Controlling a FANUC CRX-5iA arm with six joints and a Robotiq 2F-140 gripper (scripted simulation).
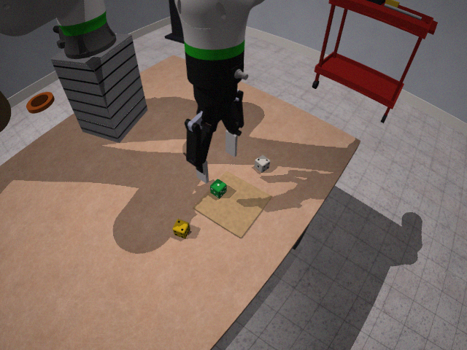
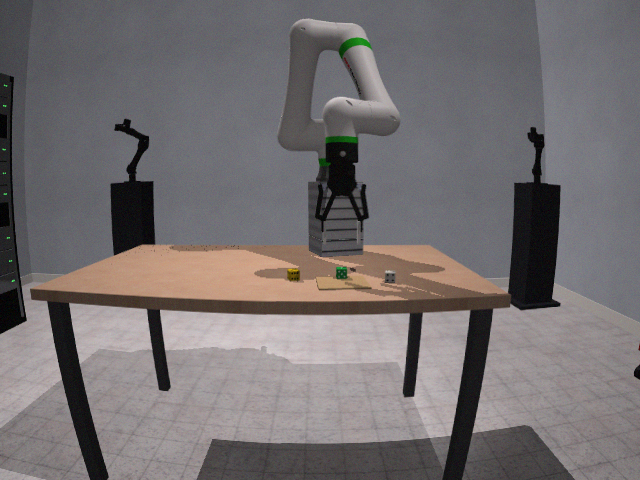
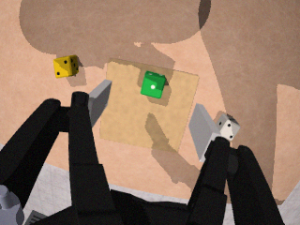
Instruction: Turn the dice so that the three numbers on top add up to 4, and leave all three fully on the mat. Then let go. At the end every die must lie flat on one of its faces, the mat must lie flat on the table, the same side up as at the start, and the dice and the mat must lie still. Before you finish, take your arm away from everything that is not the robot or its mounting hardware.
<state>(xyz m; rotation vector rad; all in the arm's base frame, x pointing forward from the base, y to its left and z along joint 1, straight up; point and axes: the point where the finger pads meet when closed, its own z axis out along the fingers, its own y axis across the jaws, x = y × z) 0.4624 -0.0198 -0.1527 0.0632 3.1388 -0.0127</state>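
My hand is 14 cm to the right of the white die, 11 cm above it and 4 cm short of it. Also, from my hand: green die (11 cm below); yellow die (14 cm to the right, 11 cm below); tan mat (13 cm below, 5 cm ahead).
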